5 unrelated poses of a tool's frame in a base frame.
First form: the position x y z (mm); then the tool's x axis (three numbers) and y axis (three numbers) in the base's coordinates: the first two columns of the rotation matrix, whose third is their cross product.
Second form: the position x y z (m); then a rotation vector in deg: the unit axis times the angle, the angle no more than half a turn. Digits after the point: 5 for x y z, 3 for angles.
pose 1, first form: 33.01, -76.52, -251.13, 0.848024, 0.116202, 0.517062, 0.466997, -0.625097, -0.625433
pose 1, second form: 0.03301, -0.07652, -0.25113, -126.749, -24.177, -31.821
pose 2, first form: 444.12, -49.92, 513.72, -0.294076, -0.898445, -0.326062, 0.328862, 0.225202, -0.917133
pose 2, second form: 0.44412, -0.04992, 0.51372, -34.171, 77.393, -77.634
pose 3, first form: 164.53, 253.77, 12.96, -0.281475, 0.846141, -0.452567, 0.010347, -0.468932, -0.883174
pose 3, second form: 0.16453, 0.25377, 0.01296, -78.242, -62.970, 103.817
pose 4, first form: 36.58, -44.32, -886.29, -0.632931, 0.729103, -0.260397, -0.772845, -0.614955, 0.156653
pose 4, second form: 0.03658, -0.04432, -0.88629, -12.296, 18.347, 128.476
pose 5, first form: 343.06, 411.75, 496.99, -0.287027, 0.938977, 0.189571, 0.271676, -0.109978, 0.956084
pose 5, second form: 0.34306, 0.41175, 0.49699, 77.484, 89.639, 82.050
